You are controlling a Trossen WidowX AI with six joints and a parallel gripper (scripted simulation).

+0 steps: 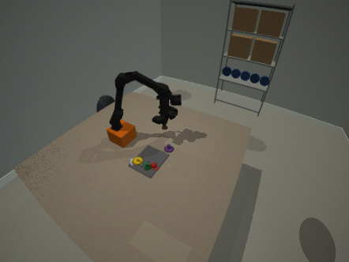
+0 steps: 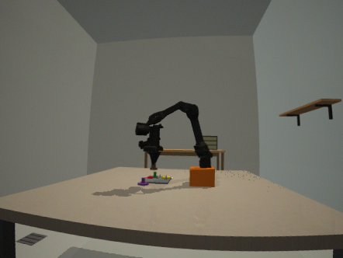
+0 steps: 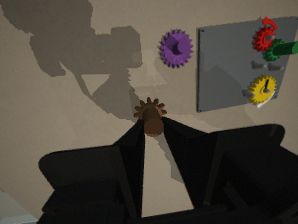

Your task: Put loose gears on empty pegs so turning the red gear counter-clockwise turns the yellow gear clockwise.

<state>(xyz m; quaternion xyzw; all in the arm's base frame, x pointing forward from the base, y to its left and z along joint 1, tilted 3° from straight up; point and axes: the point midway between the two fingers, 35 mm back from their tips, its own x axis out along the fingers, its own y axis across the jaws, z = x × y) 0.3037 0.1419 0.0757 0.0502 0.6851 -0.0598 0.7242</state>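
My gripper tip is now 2 cm short of the green gear, 28 cm to the left of it and 10 cm above it. From my gripper tip the other things lie so: red gear (5 cm ahead, 25 cm to the right, 11 cm below); then brown gear (1 cm below); then purple gear (7 cm ahead, 8 cm to the right, 11 cm below).
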